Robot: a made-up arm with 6 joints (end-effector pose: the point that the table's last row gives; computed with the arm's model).
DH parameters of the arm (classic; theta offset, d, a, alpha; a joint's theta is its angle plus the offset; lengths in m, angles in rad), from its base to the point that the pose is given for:
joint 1: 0 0.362 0 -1.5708
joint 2: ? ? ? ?
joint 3: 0 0 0 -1.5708
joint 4: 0 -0.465 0 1.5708
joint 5: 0 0.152 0 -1.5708
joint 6: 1.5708 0 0 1.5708
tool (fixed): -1.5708 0 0 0
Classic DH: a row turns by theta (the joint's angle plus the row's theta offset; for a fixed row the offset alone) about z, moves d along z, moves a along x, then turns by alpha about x.
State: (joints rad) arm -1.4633 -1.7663 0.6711 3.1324 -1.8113 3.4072
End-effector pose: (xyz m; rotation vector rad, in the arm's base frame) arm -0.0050 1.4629 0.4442 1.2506 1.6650 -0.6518
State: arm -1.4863 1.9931 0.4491 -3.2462 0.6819 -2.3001
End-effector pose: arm 0.2393 -1.0343 -0.5619 1.0874 1.6635 -0.0736
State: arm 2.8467 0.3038 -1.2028 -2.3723 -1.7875 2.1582
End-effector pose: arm -0.2802 -0.0290 0.9608 -0.0156 -1.2469 -2.2756
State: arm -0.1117 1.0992 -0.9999 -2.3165 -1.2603 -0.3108
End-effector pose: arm 0.6751 0.0280 0.5260 -2.3454 -0.8115 1.1762
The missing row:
joint 2: -1.5708 0 1.121 3.1416
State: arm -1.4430 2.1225 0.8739 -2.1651 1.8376 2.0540
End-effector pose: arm 0.2096 -0.9636 -0.7065 -0.4882 -2.1367 1.6810
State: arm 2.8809 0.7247 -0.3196 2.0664 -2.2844 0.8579
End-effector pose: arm -1.0741 0.2117 0.8665 -2.0882 -1.4658 -1.0163
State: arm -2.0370 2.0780 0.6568 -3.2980 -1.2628 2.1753
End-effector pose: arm -0.3480 -1.0256 -0.6388 0.7183 -0.9968 -2.0454
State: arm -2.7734 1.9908 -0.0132 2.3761 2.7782 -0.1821
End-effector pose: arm -0.8226 -0.4348 -0.5614 0.1075 -1.5923 -0.3593
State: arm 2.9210 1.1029 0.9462 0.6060 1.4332 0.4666
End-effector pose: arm -1.4103 0.4443 0.8805 1.7480 -1.3952 2.2020
